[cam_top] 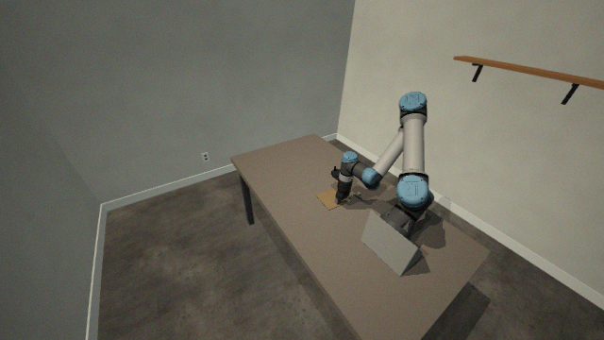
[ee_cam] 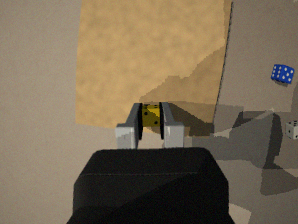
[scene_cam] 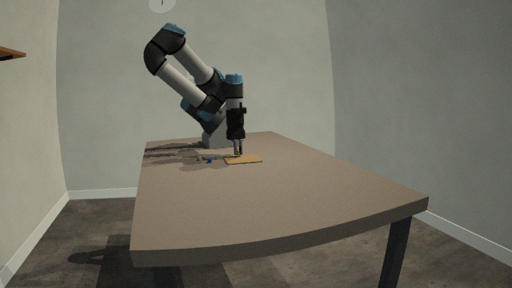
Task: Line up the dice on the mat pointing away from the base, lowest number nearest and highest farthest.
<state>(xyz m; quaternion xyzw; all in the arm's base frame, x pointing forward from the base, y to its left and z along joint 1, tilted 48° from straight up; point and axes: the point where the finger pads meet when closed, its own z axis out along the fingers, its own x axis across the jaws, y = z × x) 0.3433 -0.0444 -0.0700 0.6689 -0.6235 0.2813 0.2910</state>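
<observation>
Now: the yellow die 1 cm below my hand. From my hand the other things lie so: tan mat (5 cm ahead, 3 cm below); white die (17 cm to the right, 2 cm below, 2 cm behind); blue die (13 cm to the right, 5 cm ahead, 2 cm below).
</observation>
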